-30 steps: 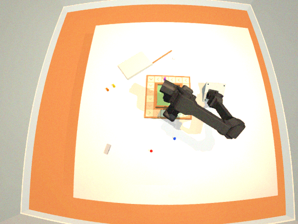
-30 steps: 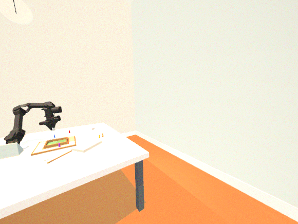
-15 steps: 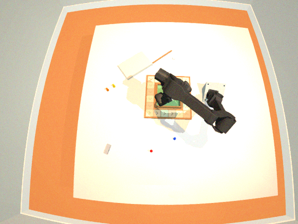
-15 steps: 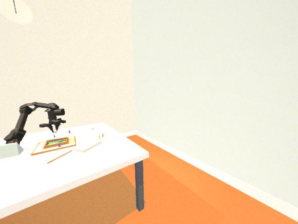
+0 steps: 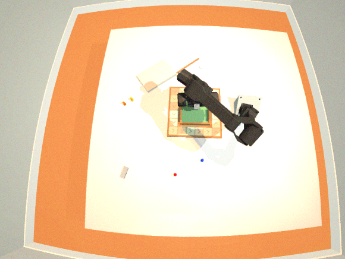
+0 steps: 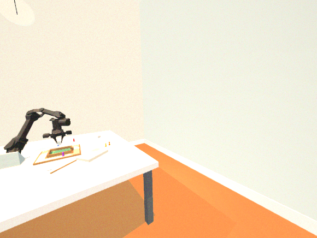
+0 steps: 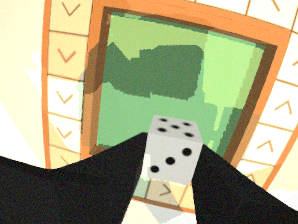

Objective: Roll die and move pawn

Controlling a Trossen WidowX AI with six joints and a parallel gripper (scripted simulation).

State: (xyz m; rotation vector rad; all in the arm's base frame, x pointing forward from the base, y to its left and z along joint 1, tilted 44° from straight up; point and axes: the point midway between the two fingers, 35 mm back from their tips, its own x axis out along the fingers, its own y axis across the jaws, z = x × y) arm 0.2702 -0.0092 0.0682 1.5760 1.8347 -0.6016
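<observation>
Now: gripper tip 4 cm short of the purple pawn, 11 cm to the left of it and 6 cm above it. The rest, counted from my gripper tip: white die right at my gripper tip; green dice tray 8 cm below; blue pawn 7 cm behind, 25 cm to the left, 7 cm below.
</observation>
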